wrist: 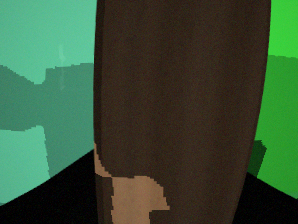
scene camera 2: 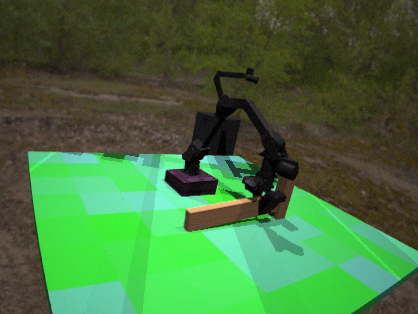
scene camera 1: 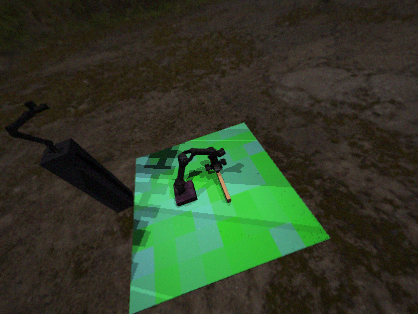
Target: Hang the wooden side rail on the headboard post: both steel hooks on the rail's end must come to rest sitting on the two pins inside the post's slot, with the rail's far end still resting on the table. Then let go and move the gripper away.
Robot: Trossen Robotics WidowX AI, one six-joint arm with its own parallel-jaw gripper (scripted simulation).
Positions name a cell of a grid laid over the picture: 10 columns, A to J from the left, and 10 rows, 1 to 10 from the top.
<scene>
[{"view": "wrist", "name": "gripper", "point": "F7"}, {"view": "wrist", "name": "wooden side rail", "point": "F5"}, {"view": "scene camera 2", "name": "gripper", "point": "G7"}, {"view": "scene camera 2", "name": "wooden side rail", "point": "E7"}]
</scene>
